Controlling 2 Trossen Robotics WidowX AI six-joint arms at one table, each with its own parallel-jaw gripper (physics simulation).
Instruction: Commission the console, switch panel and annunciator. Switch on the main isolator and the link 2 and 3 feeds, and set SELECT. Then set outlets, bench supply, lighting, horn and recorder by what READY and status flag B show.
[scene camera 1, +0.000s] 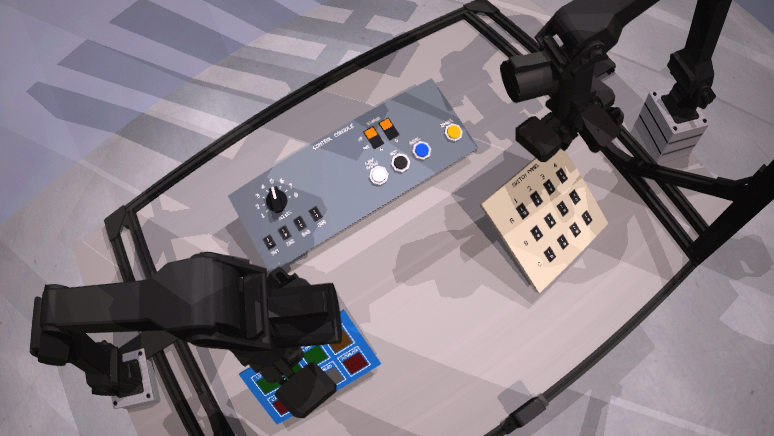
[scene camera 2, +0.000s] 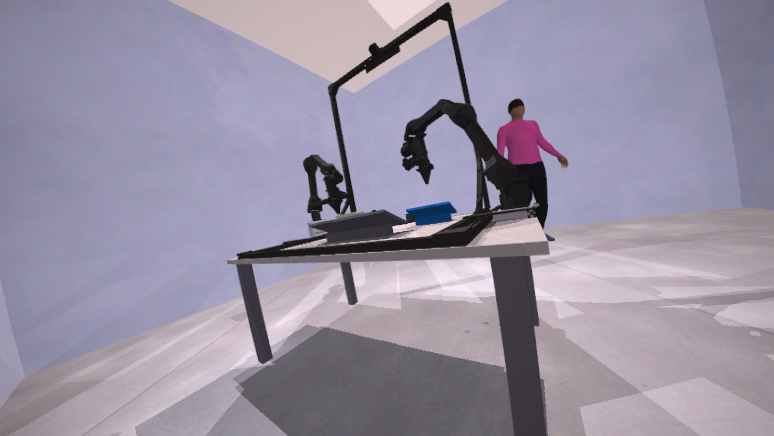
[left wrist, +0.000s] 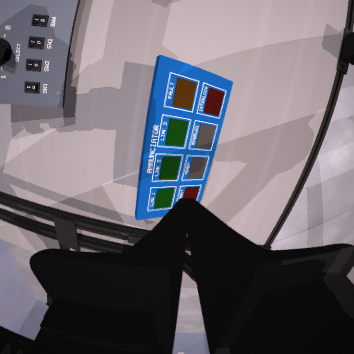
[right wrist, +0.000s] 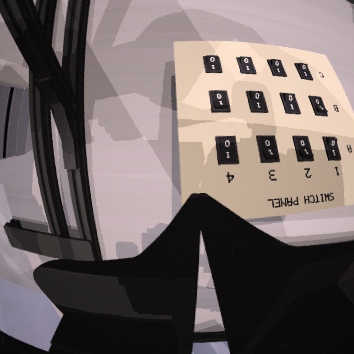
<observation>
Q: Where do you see the right gripper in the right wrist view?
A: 197, 199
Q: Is the left gripper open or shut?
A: Shut.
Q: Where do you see the left gripper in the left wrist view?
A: At 185, 204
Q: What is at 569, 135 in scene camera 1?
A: The right gripper.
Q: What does the left gripper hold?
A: Nothing.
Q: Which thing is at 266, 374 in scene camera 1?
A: The left gripper.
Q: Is the right gripper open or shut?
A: Shut.
</observation>
